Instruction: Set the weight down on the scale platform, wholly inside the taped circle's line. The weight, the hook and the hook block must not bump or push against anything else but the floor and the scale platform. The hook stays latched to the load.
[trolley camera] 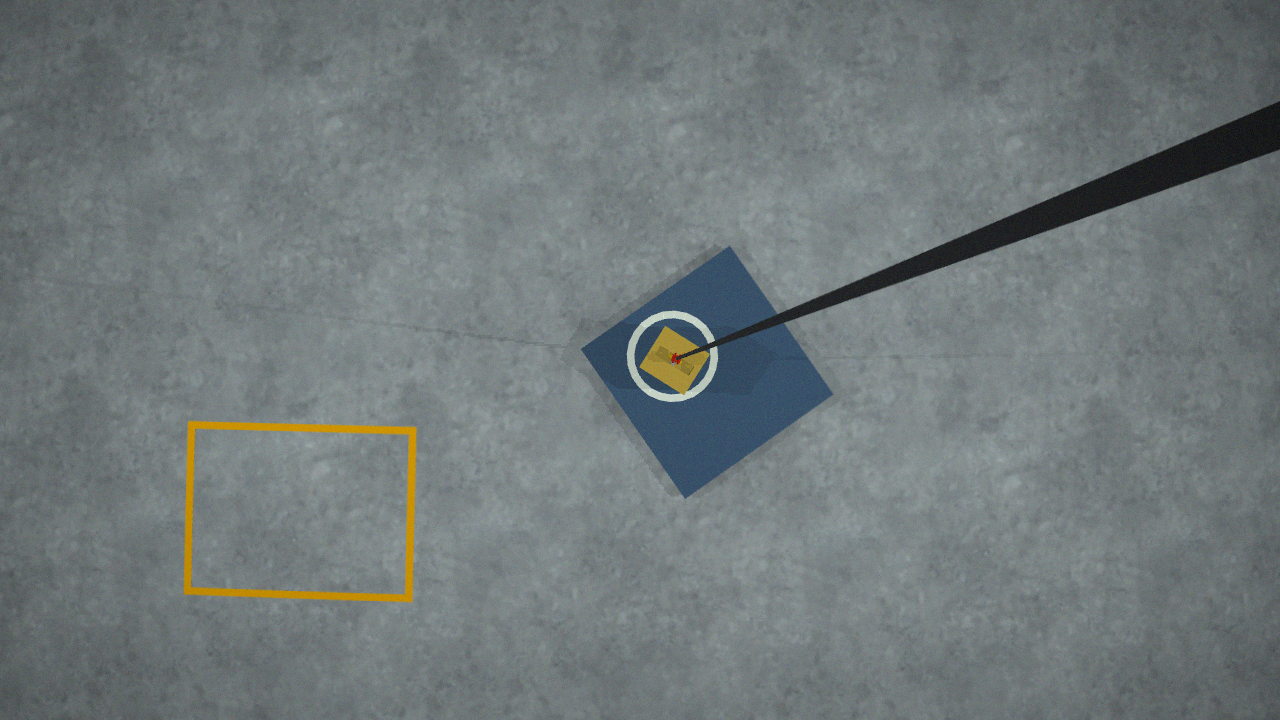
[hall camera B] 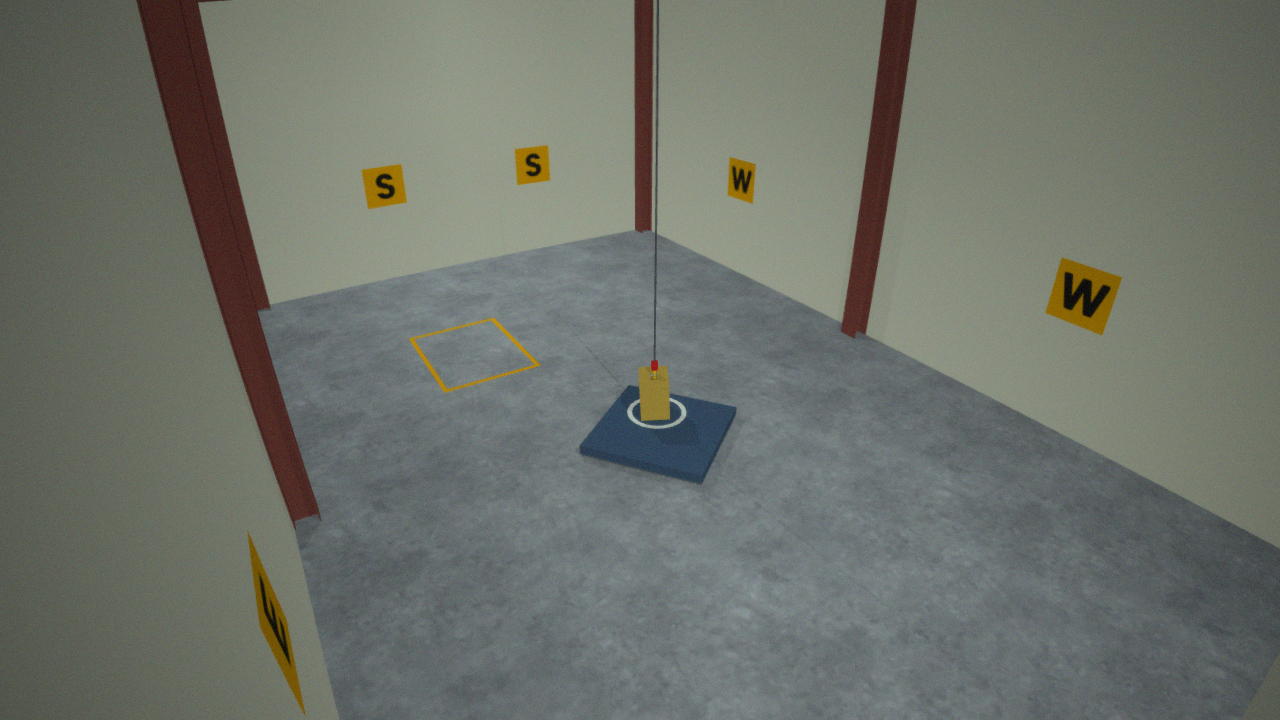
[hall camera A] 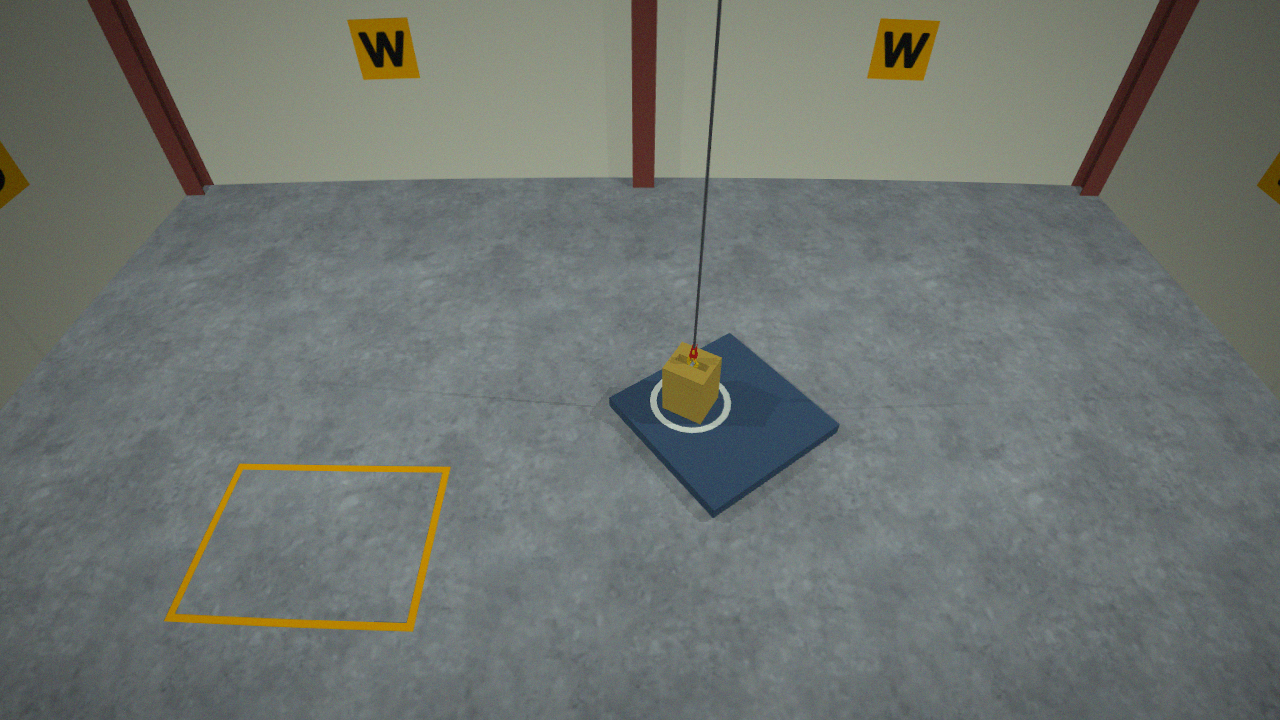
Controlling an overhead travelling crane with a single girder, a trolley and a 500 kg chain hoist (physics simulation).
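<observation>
The yellow weight (hall camera A: 689, 394) (hall camera B: 654, 400) (trolley camera: 675, 377) is upright at the taped circle's white line (hall camera A: 691, 429) (hall camera B: 656, 425) (trolley camera: 631, 356) on the blue scale platform (hall camera A: 742, 447) (hall camera B: 626, 447) (trolley camera: 707, 438). Its visible lower edges show inside the line in both hall views. In the trolley view its top overlaps or meets the line's inner edge at the right. Its underside is hidden; I cannot tell whether it touches the platform or hangs just above it. My red hook (hall camera A: 692, 354) (hall camera B: 654, 365) (trolley camera: 675, 358) is at the weight's top, latched to it.
The dark hoist line (hall camera A: 707, 170) (hall camera B: 656, 179) (trolley camera: 895, 274) runs up from the hook. A yellow taped rectangle (hall camera A: 344, 467) (hall camera B: 452, 328) (trolley camera: 301, 428) lies on the floor, apart from the platform. Red columns (hall camera A: 643, 98) (hall camera B: 878, 170) stand along the walls, away from the weight.
</observation>
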